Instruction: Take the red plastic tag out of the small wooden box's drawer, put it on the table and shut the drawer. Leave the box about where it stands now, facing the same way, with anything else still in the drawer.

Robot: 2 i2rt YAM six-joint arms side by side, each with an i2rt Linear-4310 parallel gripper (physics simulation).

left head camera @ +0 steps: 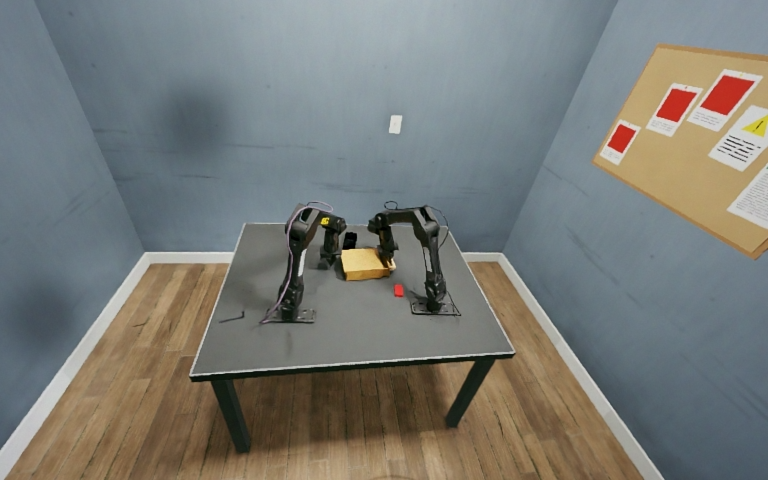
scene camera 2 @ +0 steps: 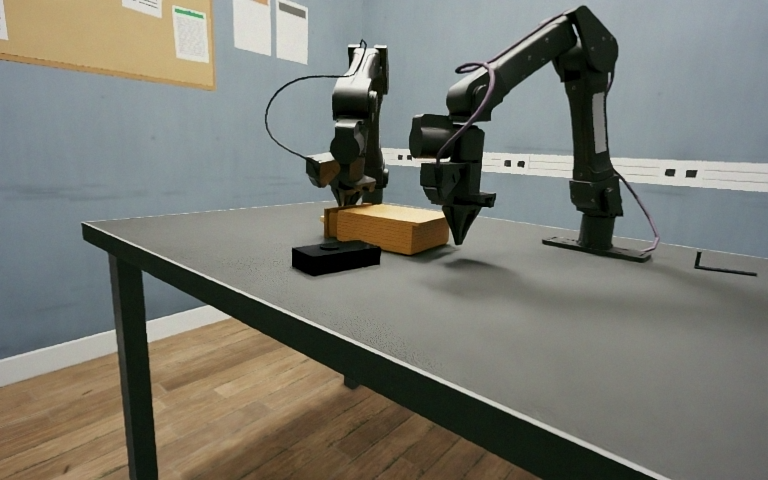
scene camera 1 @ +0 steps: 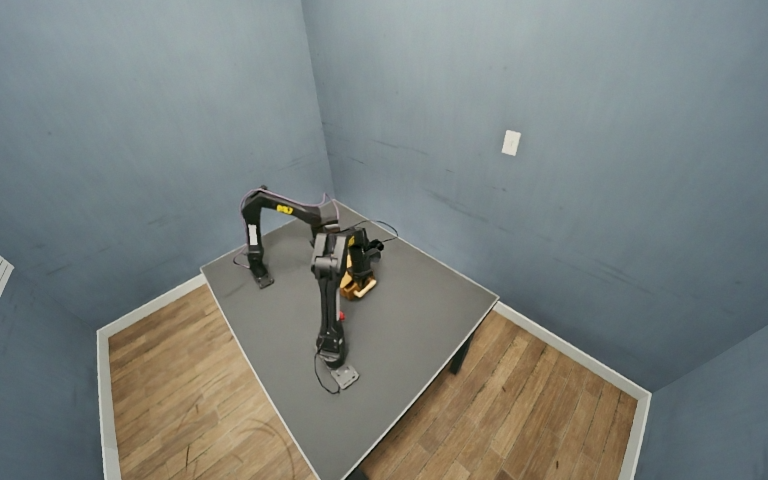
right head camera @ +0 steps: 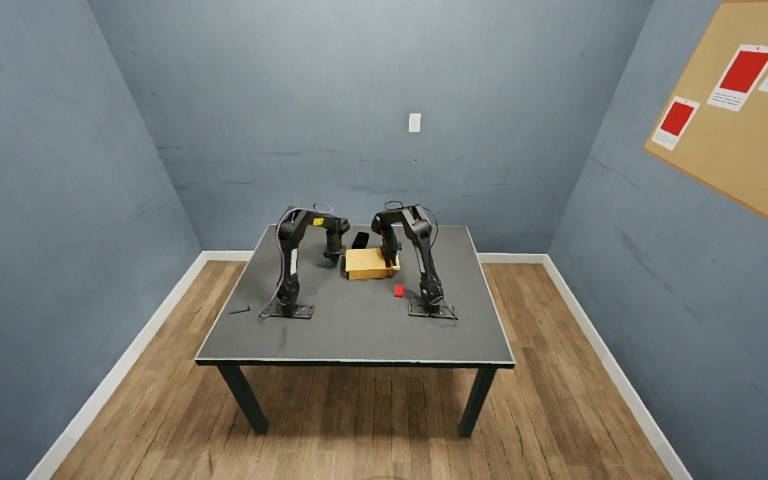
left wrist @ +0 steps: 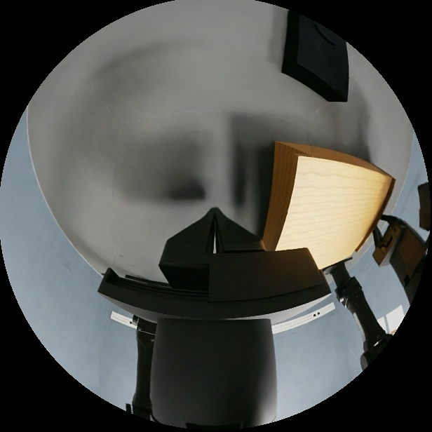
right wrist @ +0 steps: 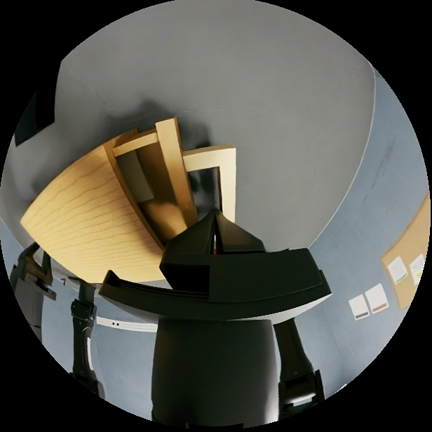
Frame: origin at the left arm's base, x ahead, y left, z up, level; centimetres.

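Seen in the pictures: left gripper, between the fingertips: (left head camera: 330, 265) (scene camera 2: 458, 244) (right head camera: 336, 264); right gripper, between the fingertips: (left head camera: 390, 263) (scene camera 1: 362, 289) (right head camera: 395, 263); left arm's base, origin of its link: (left head camera: 290, 315) (scene camera 2: 593, 250) (scene camera 1: 261, 274) (right head camera: 289, 311); right arm's base, origin of its link: (left head camera: 433, 308) (scene camera 1: 335, 362) (right head camera: 431, 311).
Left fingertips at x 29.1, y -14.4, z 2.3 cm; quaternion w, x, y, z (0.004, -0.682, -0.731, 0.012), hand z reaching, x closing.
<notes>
Pixels of each thing's top centre, then the offset from my left fingertips to it.
- small wooden box, centre of its top: (scene camera 2: 397, 212) (scene camera 1: 340, 267) (left head camera: 361, 259) (right head camera: 365, 258) dx +1.1, dy -14.5, dz +4.2 cm
- red tag, centre of its top: (scene camera 1: 335, 317) (right head camera: 399, 290) (left head camera: 398, 289) dx -13.6, dy -32.2, dz -0.9 cm
- black block, centre of its top: (scene camera 2: 337, 244) (scene camera 1: 369, 246) (left head camera: 350, 238) (right head camera: 360, 238) dx +21.4, dy -9.1, dz +1.1 cm
- thin black L-shaped tool, centre of its top: (scene camera 2: 728, 254) (left head camera: 230, 314) (right head camera: 237, 307) dx -31.5, dy +36.0, dz +0.9 cm
The small wooden box (left head camera: 363, 261) (right head camera: 368, 260) (scene camera 2: 390, 226) (left wrist: 330, 205) (right wrist: 90, 215) stands on the table. Its drawer (right wrist: 176, 165) (scene camera 2: 330, 222) is open a short way, with a pale flat piece (right wrist: 136, 175) partly showing inside. The pale drawer handle (right wrist: 228, 185) faces right in the head views. The red tag (left head camera: 398, 290) (right head camera: 398, 290) (scene camera 1: 341, 316) lies on the table in front of the box's right end. My right gripper (right wrist: 214, 213) (scene camera 2: 346, 204) is shut and empty, at the drawer front and handle; contact is unclear. My left gripper (left wrist: 214, 212) (scene camera 2: 458, 243) is shut and empty, beside the box's closed end.
A black block (left head camera: 350, 240) (right head camera: 360, 240) (scene camera 2: 335, 258) (left wrist: 317, 57) lies behind the box in the head views. A thin black L-shaped tool (left head camera: 233, 318) (right head camera: 239, 309) (scene camera 2: 724, 270) lies near the table's left edge in the head views. Both arm bases stand toward the front.
</notes>
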